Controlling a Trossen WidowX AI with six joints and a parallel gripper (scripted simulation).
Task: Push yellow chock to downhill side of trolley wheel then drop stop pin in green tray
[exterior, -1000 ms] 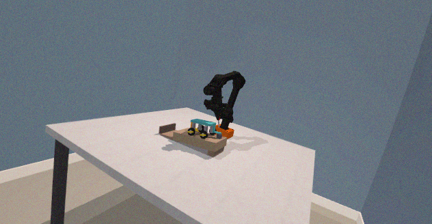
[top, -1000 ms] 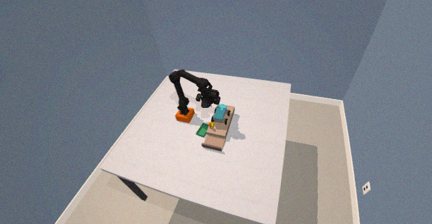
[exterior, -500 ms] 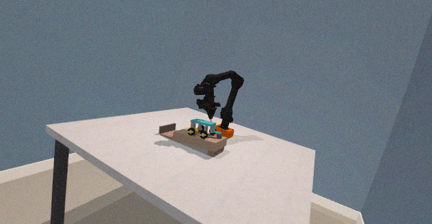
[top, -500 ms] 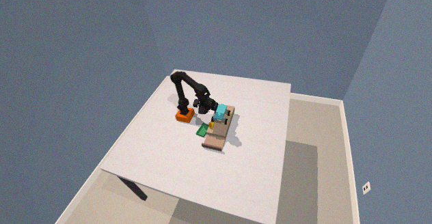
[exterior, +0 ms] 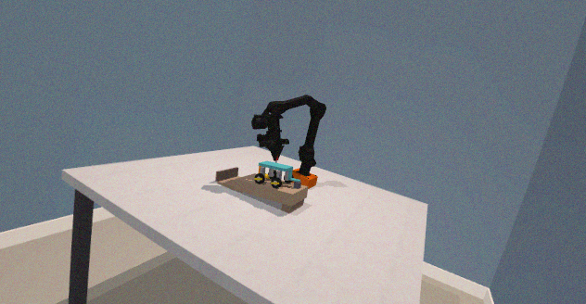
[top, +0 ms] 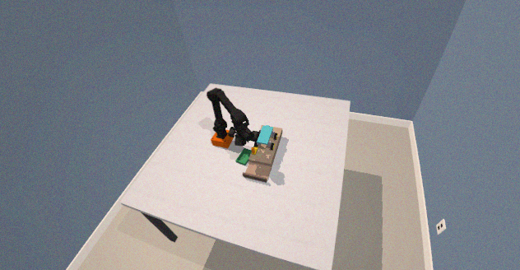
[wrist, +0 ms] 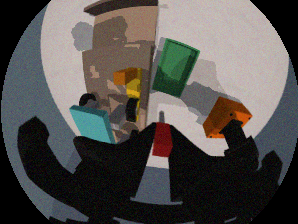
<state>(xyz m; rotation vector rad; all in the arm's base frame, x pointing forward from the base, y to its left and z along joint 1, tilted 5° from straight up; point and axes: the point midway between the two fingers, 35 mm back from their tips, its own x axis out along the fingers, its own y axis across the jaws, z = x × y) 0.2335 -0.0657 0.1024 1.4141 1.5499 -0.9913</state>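
The green tray lies 10 mm behind my gripper tip, 40 mm to the right of it and 150 mm below it. From my gripper tip the other things lie so: yellow chock (60 mm ahead, 10 mm to the right, 60 mm below); then red-headed stop pin (right at my gripper tip); then teal trolley (100 mm ahead, 80 mm to the left, 30 mm below).
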